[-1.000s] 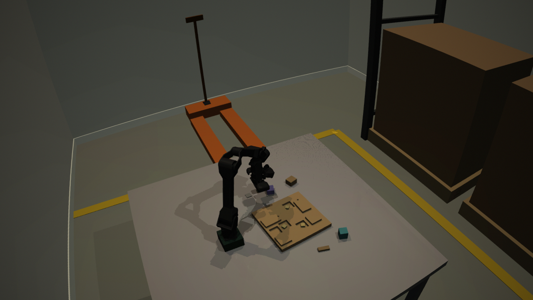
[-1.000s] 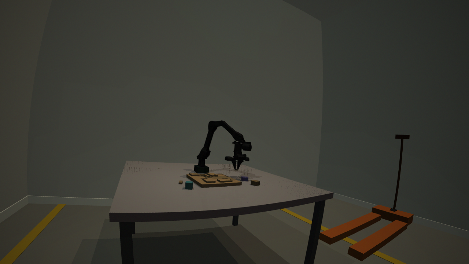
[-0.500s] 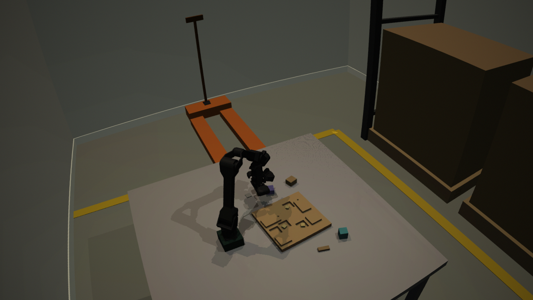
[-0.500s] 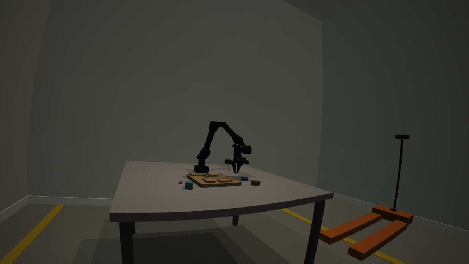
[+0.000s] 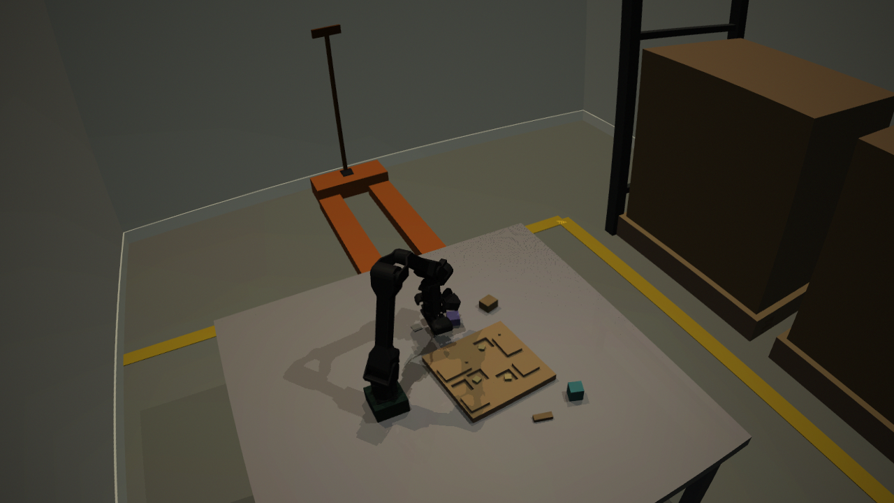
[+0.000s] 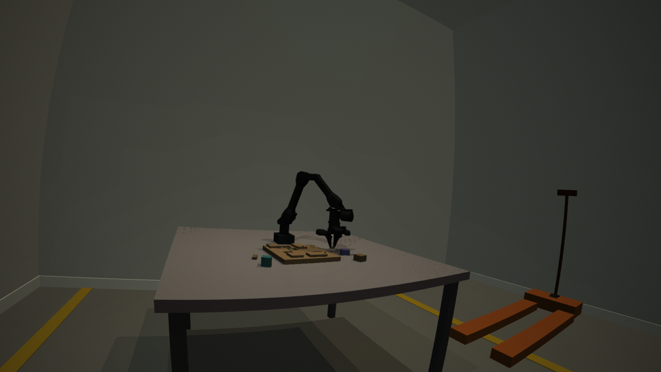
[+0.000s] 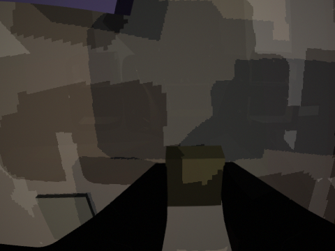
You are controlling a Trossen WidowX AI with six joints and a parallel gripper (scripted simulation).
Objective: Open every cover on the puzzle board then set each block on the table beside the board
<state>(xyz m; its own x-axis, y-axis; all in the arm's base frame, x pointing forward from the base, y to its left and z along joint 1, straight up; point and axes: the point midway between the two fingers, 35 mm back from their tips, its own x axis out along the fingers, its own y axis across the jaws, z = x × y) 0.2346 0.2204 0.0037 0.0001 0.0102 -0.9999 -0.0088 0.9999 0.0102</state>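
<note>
Now: gripper tip 9 cm short of the wooden puzzle board and 23 cm to the left of it. From my gripper tip the other things lie so: brown block 22 cm ahead, 6 cm to the left, 1 cm below; then purple block 8 cm ahead, 4 cm to the left, 1 cm below; then grey tile 4 cm behind, 6 cm to the left, 2 cm below.
</note>
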